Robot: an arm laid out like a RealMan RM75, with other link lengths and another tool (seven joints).
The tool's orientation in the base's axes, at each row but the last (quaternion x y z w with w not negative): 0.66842, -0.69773, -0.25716, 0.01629; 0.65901, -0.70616, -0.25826, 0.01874; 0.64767, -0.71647, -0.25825, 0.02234; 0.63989, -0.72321, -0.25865, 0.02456
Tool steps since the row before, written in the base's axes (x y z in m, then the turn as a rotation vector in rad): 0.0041, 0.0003, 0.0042, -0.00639, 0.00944, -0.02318; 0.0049, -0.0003, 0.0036, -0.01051, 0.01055, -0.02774; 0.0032, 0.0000, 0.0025, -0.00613, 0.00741, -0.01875; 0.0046, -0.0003, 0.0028, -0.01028, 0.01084, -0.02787
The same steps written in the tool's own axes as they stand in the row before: -0.0021, -0.0022, -0.0050, -0.00077, -0.00316, 0.02563; -0.0015, -0.0031, -0.0050, 0.00016, -0.00114, 0.03146; -0.0013, -0.0019, -0.0033, -0.00031, -0.00166, 0.02100; -0.0014, -0.0031, -0.0042, -0.00009, -0.00141, 0.03159
